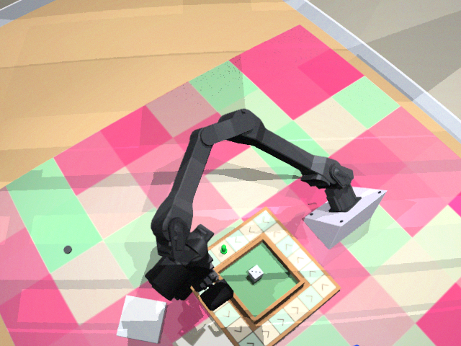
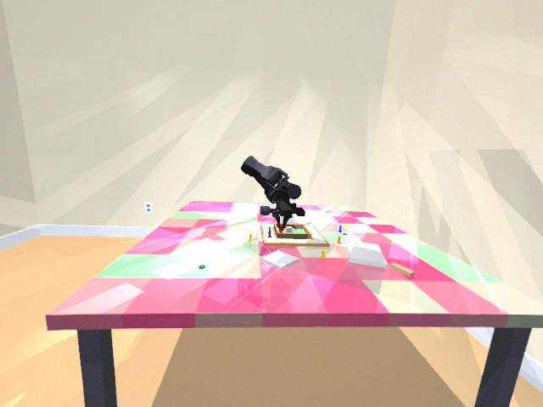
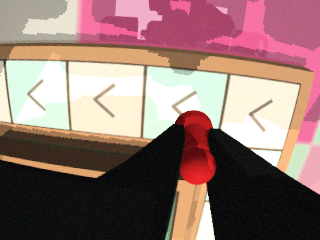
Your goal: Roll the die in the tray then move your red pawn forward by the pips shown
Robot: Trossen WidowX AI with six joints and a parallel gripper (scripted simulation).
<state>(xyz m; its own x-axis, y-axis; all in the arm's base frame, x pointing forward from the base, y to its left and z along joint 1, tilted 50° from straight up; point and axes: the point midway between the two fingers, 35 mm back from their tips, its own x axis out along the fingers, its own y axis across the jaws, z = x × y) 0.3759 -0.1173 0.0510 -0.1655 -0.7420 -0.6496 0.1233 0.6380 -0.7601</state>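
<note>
Now: gripper tip 50 mm past the purple pawn, 40 mm to the left of it and 30 mm above it. Round my gripper tip: white die: 110 mm behind, 70 mm to the left, 30 mm below; then green pawn: 100 mm behind, 30 mm to the right, 30 mm below; then red pawn: 10 mm above.
</note>
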